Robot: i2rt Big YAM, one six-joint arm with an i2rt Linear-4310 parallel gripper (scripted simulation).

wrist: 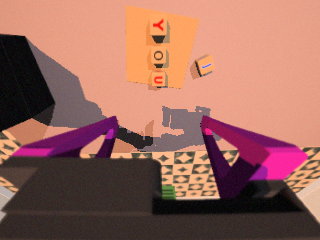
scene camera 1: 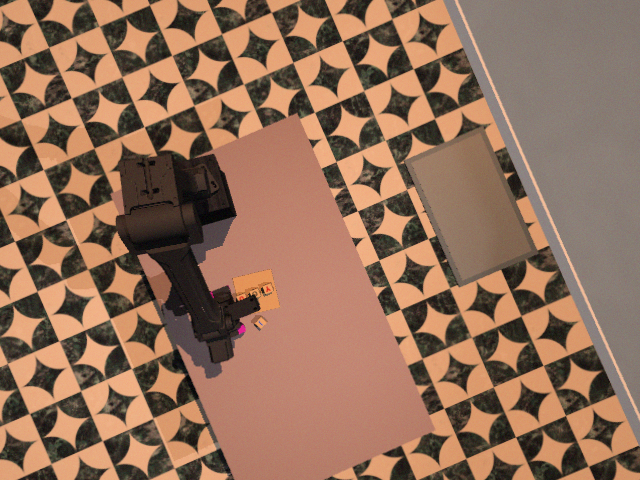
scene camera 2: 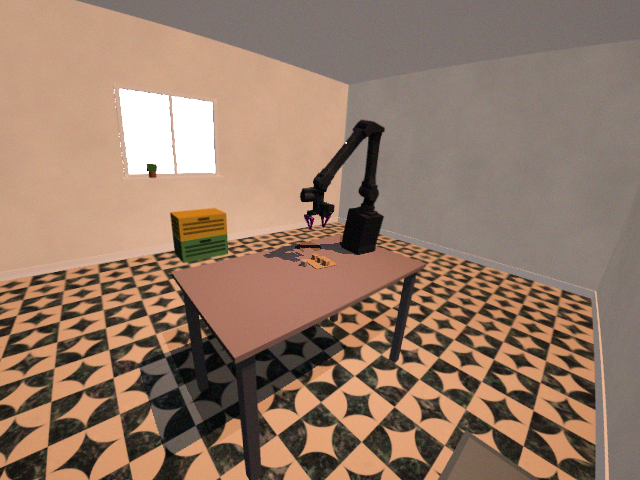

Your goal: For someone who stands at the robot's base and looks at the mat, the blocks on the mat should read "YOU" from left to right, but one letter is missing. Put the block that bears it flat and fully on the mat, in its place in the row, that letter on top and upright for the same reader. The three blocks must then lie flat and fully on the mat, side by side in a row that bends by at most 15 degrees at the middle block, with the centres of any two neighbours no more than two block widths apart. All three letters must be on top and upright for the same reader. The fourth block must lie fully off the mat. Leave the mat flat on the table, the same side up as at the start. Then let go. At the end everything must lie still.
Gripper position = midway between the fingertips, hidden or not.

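Observation:
While the gripper (wrist: 159, 120) is visible in the wrist view, so is a mat (wrist: 181, 30), which can be seen from scene camera 1 (scene camera 1: 243, 284) too.

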